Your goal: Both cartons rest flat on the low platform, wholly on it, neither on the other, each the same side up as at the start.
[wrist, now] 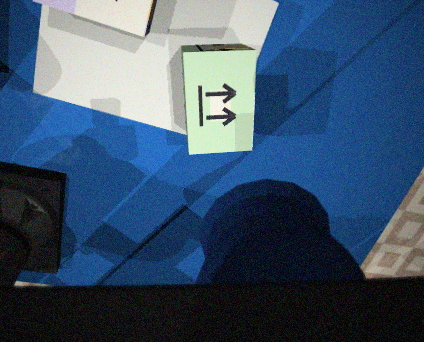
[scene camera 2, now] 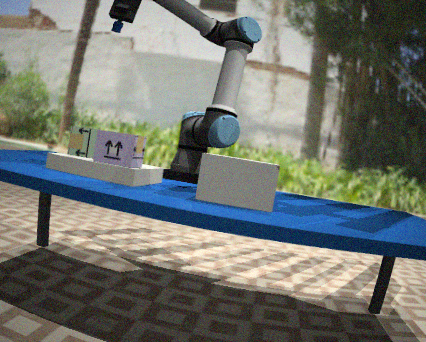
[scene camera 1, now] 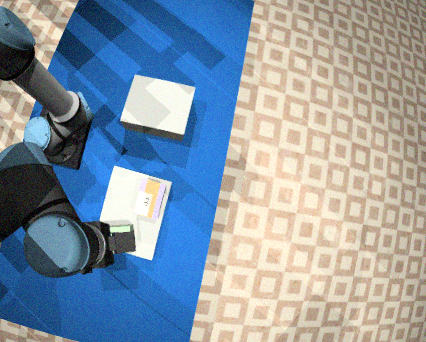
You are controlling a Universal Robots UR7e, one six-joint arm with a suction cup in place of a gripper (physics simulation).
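Frame: origin at the arm's base, x ahead, y left, z up, level; centimetres.
Where they show: end effector, tool point: [wrist: 265, 238] [scene camera 2: 115, 31]; arm's base, origin of the base link: [wrist: 14, 215] [scene camera 2: 189, 172] [scene camera 1: 61, 145].
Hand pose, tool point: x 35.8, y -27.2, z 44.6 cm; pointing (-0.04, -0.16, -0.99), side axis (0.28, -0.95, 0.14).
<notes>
Things, the pixels of their top centre, and the offset from my tool point. Level surfaces: height alone.
- lilac carton, middle of its top: [scene camera 2: 122, 133] [scene camera 1: 149, 199] dx +6.6, dy +12.2, dz -33.8 cm
- low white platform, middle of its top: [wrist: 152, 47] [scene camera 2: 105, 160] [scene camera 1: 131, 213] dx -0.2, dy +5.4, dz -43.1 cm
- green carton, middle of its top: [wrist: 220, 105] [scene camera 2: 88, 127] [scene camera 1: 112, 240] dx -4.6, dy -4.9, dz -33.6 cm
- big light-grey box, middle of its top: [scene camera 2: 244, 159] [scene camera 1: 158, 103] dx +2.8, dy +48.3, dz -35.9 cm
- blue table, its level: dz -47.9 cm
The lilac carton [scene camera 1: 152, 199] [scene camera 2: 119, 150] [wrist: 115, 11] stands flat on the low white platform [scene camera 1: 114, 187] [scene camera 2: 100, 171] [wrist: 75, 65]. The green carton [scene camera 1: 120, 229] [scene camera 2: 80, 142] [wrist: 217, 102] sits level beside it at a platform corner, with a gap between them. In the wrist view its top reaches past the platform's corner edges; its base there is hidden, so an overhang cannot be told for sure. My suction cup [scene camera 2: 117, 26] [wrist: 270, 230] is off, bears nothing and hangs high above the green carton; in scene camera 1 the cup is hidden.
A big light-grey box [scene camera 1: 160, 107] [scene camera 2: 237, 182] stands on the blue table [scene camera 1: 185, 280] [scene camera 2: 325, 227], apart from the platform. The arm's base [scene camera 1: 70, 150] [scene camera 2: 186, 162] [wrist: 35, 220] stands behind the platform and box. Patterned floor lies beyond the table's edge.
</notes>
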